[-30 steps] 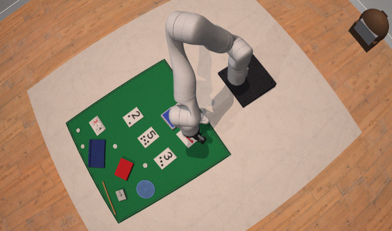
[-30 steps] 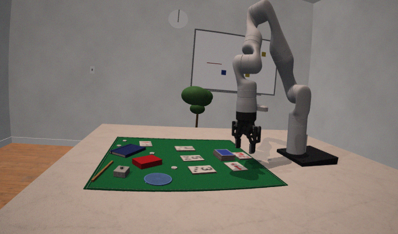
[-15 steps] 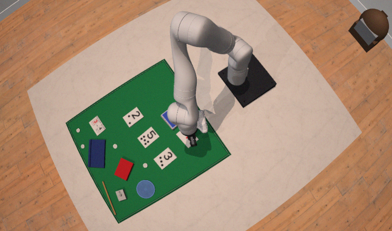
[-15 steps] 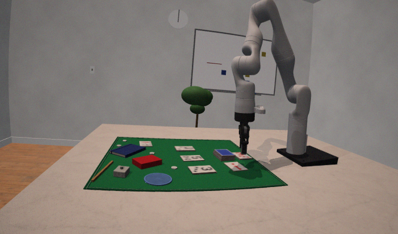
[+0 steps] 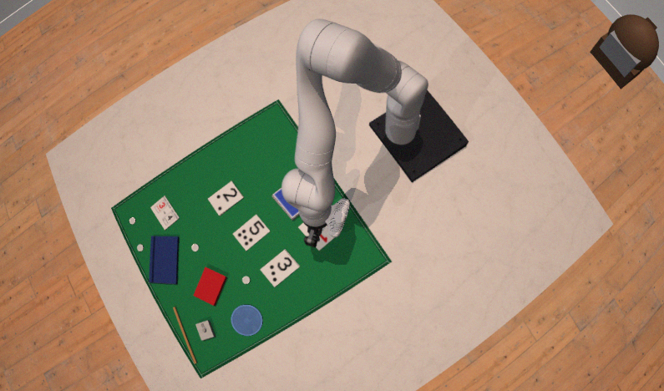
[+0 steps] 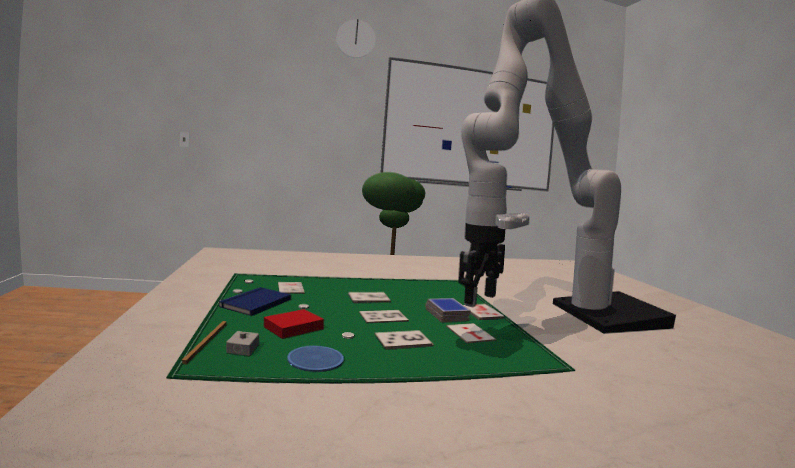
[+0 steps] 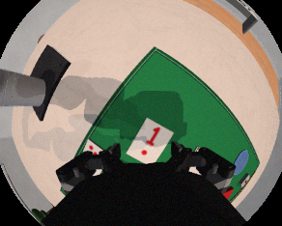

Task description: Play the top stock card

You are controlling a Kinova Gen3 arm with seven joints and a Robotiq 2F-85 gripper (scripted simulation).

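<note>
Now: the card 80 mm below my hand, 10 mm to the right of it and 10 mm ahead of it. From my hand the other things lie so: green mat 190 mm ahead, 140 mm to the right, 90 mm below; red box 350 mm ahead, 70 mm to the right, 70 mm below; grey box 440 mm ahead, 60 mm below, 20 mm to the left.
</note>
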